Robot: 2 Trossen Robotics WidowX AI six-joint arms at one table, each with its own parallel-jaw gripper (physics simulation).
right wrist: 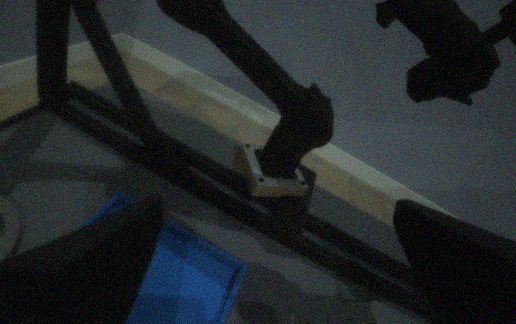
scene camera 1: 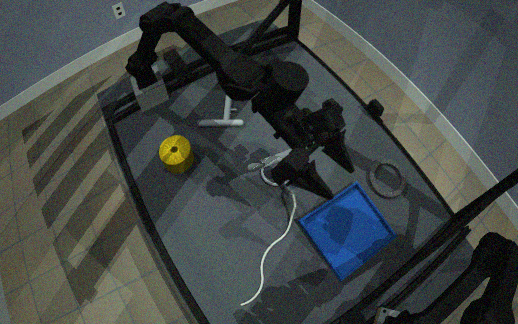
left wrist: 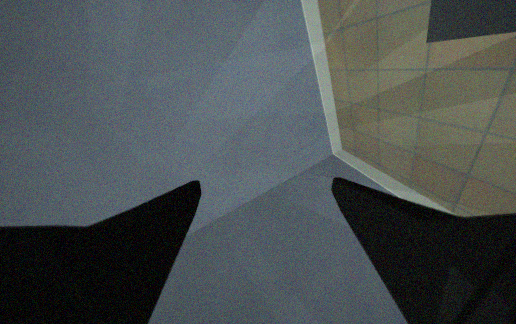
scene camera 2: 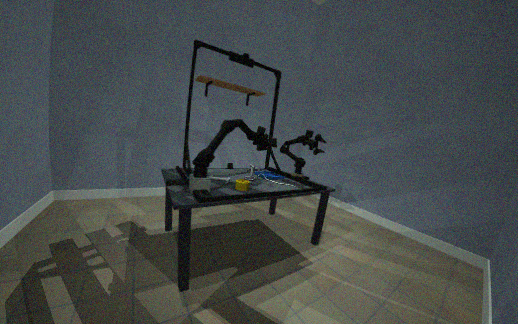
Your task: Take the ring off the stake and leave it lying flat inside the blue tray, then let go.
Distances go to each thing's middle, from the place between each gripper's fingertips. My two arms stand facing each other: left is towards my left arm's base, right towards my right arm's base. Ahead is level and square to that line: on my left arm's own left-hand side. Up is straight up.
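My left hand: 36 cm past the blue tray (scene camera 1: 348,230), 31 cm above it, 27 cm to the left of it. Yellow spool (scene camera 1: 175,152), from my left hand: well below, a good way behind, far to the right.
Blue tray, from my right hand: 50 mm behind, 60 mm to the left, 250 mm below. Yellow spool, counted from my right hand: a good way ahead, far to the right, a fair way below.
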